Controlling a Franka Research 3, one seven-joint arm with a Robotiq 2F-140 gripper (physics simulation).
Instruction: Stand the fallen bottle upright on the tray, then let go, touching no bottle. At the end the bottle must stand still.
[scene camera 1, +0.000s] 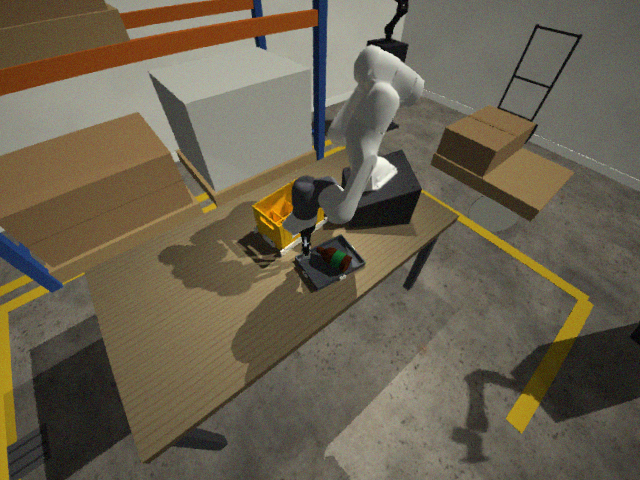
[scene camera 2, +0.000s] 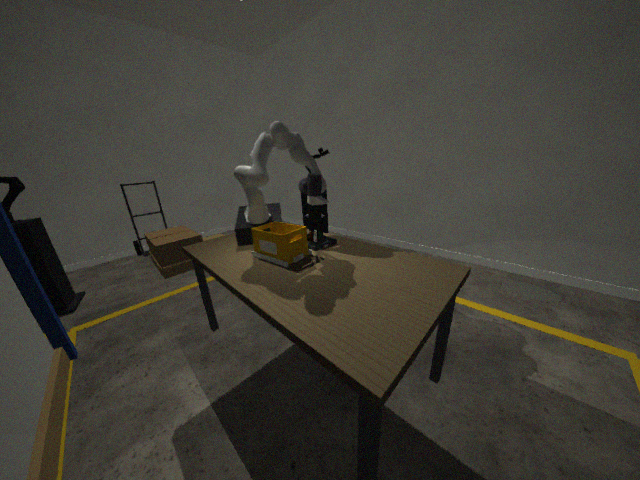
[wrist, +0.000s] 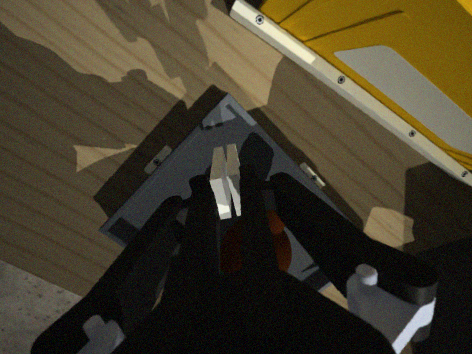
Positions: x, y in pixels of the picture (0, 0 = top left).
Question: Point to a brown bottle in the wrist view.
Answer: At 230, 249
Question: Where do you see my gripper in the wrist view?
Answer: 228, 161
